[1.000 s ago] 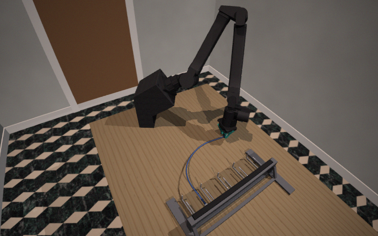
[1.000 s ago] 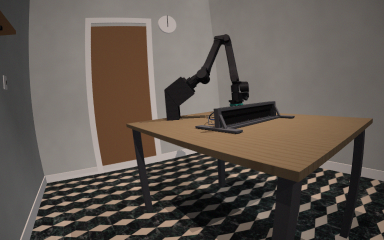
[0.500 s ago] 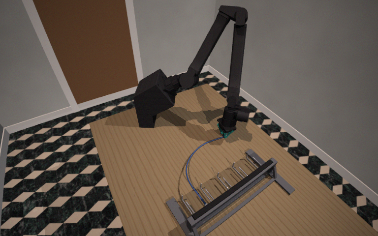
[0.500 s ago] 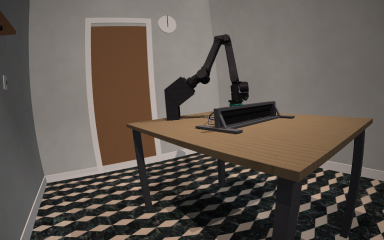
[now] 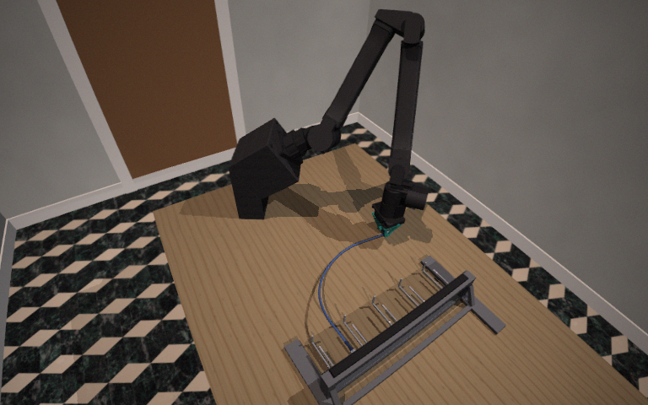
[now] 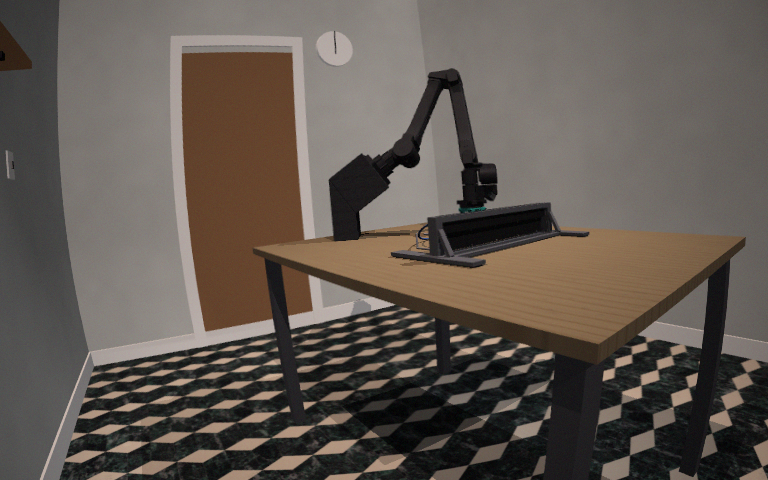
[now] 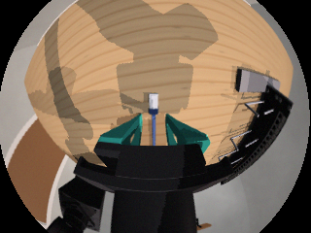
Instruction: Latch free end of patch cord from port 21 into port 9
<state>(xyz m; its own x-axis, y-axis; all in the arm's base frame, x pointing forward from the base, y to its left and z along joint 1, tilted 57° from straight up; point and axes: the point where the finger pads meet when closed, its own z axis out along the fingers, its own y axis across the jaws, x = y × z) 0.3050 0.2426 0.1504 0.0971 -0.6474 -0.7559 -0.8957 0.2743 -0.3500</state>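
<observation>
Right now my hand is 2 cm to the right of the plug and 2 cm above it.
</observation>
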